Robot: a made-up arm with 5 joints. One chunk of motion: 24 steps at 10 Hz.
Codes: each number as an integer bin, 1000 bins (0 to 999) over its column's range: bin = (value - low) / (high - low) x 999, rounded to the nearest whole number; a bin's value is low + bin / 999 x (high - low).
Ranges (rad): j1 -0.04..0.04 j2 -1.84..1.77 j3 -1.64..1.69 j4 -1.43..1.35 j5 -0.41..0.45
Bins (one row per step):
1: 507 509 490 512 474
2: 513 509 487 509 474
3: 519 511 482 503 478
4: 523 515 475 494 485
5: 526 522 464 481 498
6: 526 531 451 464 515
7: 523 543 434 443 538
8: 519 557 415 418 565
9: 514 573 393 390 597
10: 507 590 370 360 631
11: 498 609 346 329 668
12: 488 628 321 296 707
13: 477 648 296 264 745
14: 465 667 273 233 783
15: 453 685 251 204 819
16: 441 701 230 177 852
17: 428 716 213 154 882
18: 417 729 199 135 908
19: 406 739 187 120 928
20: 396 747 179 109 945
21: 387 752 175 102 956
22: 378 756 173 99 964
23: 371 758 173 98 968
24: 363 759 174 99 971
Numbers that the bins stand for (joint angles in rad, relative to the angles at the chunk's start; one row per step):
1: 0.0006 -0.0007 -0.0067 -0.0052 -0.0020
2: 0.0011 -0.0007 -0.0167 -0.0136 -0.0020
3: 0.0016 0.0066 -0.0333 -0.0303 0.0015
4: 0.0019 0.0210 -0.0567 -0.0553 0.0075
5: 0.0021 0.0463 -0.0933 -0.0915 0.0187
6: 0.0021 0.0788 -0.1367 -0.1388 0.0333
7: 0.0019 0.1222 -0.1933 -0.1972 0.0531
8: 0.0016 0.1728 -0.2567 -0.2668 0.0764
9: 0.0012 0.2306 -0.3300 -0.3447 0.1039
10: 0.0006 0.2920 -0.4067 -0.4282 0.1332
11: -0.0001 0.3607 -0.4867 -0.5145 0.1651
12: -0.0009 0.4293 -0.5700 -0.6063 0.1986
13: -0.0018 0.5016 -0.6533 -0.6953 0.2313
14: -0.0028 0.5703 -0.7300 -0.7816 0.2641
15: -0.0037 0.6353 -0.8033 -0.8623 0.2950
16: -0.0047 0.6931 -0.8733 -0.9374 0.3235
17: -0.0057 0.7473 -0.9300 -1.0015 0.3493
18: -0.0066 0.7943 -0.9767 -1.0543 0.3717
19: -0.0075 0.8305 -1.0167 -1.0961 0.3889
20: -0.0083 0.8594 -1.0433 -1.1267 0.4035
21: -0.0090 0.8774 -1.0567 -1.1462 0.4130
22: -0.0097 0.8919 -1.0633 -1.1545 0.4199
23: -0.0103 0.8991 -1.0633 -1.1573 0.4233
24: -0.0109 0.9027 -1.0600 -1.1545 0.4259

